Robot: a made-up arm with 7 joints.
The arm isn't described. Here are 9 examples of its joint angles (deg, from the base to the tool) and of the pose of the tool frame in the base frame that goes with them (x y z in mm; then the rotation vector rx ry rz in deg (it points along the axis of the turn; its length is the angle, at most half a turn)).
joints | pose
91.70 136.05 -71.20 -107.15 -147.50 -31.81 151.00 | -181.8 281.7 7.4 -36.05 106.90 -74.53
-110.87 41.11 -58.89 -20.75 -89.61 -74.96 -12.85 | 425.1 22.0 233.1 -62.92 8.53 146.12
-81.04 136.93 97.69 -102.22 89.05 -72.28 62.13 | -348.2 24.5 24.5 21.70 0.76 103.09
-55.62 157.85 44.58 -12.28 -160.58 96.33 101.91 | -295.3 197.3 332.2 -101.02 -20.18 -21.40
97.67 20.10 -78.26 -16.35 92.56 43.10 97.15 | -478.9 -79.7 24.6 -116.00 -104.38 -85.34
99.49 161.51 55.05 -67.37 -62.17 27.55 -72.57 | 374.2 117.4 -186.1 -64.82 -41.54 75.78
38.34 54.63 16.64 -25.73 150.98 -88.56 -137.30 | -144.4 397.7 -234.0 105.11 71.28 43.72
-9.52 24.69 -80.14 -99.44 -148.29 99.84 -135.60 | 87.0 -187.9 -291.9 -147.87 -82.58 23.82
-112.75 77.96 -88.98 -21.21 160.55 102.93 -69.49 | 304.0 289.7 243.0 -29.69 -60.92 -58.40
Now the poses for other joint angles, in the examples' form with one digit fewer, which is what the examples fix.
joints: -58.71 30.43 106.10 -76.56 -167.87 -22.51 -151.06
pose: 175 369 -76 -32.4 -120.2 127.0
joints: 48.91 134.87 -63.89 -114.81 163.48 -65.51 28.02
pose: -53 281 -124 51.9 -59.6 64.2
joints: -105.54 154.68 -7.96 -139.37 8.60 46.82 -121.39
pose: -55 -37 218 -141.6 -96.4 -14.3
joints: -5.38 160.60 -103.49 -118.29 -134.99 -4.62 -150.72
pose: -57 295 8 43.2 12.9 -3.2
